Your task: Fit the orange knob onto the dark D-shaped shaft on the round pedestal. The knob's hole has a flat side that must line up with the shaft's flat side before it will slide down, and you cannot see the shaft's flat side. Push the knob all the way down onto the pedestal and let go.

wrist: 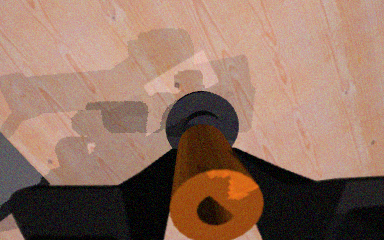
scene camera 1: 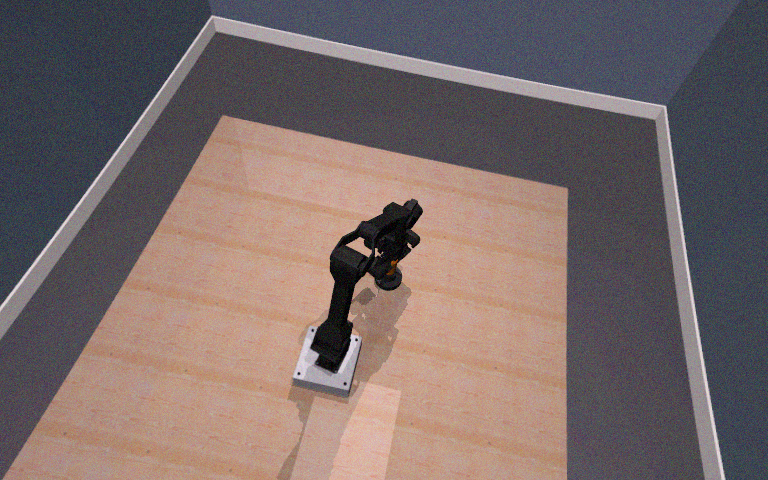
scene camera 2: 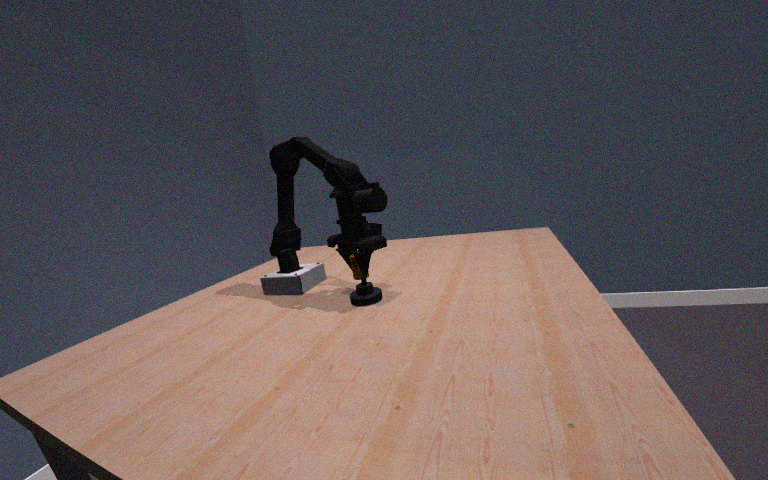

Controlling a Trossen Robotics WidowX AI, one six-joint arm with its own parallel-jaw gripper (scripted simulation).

Scene:
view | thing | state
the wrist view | my gripper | -
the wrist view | round pedestal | -
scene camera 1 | my gripper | -
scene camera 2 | my gripper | -

